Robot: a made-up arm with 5 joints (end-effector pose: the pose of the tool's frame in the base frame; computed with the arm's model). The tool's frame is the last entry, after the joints. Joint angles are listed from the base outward.
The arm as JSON. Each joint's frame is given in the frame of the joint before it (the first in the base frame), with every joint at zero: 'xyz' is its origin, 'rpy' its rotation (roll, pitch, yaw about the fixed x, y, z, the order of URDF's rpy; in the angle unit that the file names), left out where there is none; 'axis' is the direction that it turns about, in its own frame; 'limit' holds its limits. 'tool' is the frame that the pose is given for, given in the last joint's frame.
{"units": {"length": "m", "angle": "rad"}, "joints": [
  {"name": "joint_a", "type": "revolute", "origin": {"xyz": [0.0, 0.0, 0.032]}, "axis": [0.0, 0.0, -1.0], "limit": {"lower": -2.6, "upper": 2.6}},
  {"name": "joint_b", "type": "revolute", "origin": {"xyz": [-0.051, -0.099, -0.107]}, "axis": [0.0, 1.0, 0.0], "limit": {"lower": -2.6, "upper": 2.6}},
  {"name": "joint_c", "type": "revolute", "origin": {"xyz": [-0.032, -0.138, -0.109]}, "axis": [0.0, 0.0, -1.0], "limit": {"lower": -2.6, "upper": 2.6}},
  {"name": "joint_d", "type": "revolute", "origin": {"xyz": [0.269, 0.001, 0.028]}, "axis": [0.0, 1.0, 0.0], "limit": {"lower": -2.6, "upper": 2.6}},
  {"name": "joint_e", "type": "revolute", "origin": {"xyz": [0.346, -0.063, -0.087]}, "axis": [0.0, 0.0, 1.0], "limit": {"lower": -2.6, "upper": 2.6}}
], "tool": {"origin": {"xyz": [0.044, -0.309, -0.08]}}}
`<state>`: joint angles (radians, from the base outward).
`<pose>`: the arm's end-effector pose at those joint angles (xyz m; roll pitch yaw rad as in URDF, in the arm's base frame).
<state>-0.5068 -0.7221 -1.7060 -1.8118 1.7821</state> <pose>-0.4708 -0.2237 0.2837 -1.7249 0.9234 -2.4981</pose>
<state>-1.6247 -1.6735 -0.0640 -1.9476 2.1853</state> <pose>0.1027 -0.5745 0.0427 2.7051 -0.2152 2.6379</pose>
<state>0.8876 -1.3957 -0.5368 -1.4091 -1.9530</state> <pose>0.0453 -0.0571 0.2488 2.6108 -0.3600 -1.9736</pose>
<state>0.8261 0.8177 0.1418 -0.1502 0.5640</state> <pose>-0.2457 -0.6951 -0.7369 0.2969 0.6091 -0.3010</pose>
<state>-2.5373 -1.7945 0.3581 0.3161 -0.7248</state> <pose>0.2276 0.6609 0.1981 1.4877 -0.4948 1.1155</pose>
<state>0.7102 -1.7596 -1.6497 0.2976 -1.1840</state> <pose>0.1812 -0.0603 0.1350 -2.0522 -1.1190 0.9968</pose>
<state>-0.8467 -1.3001 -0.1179 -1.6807 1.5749</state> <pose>-0.1927 -0.5363 0.4009 -2.9795 0.1143 2.4451</pose>
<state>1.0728 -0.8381 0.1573 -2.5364 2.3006</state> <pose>-0.2263 0.3138 0.1046 3.0501 -0.2379 -0.3399</pose>
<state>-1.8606 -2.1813 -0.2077 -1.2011 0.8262</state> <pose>0.5433 -0.6377 0.2131 3.0730 0.2944 -2.2161</pose>
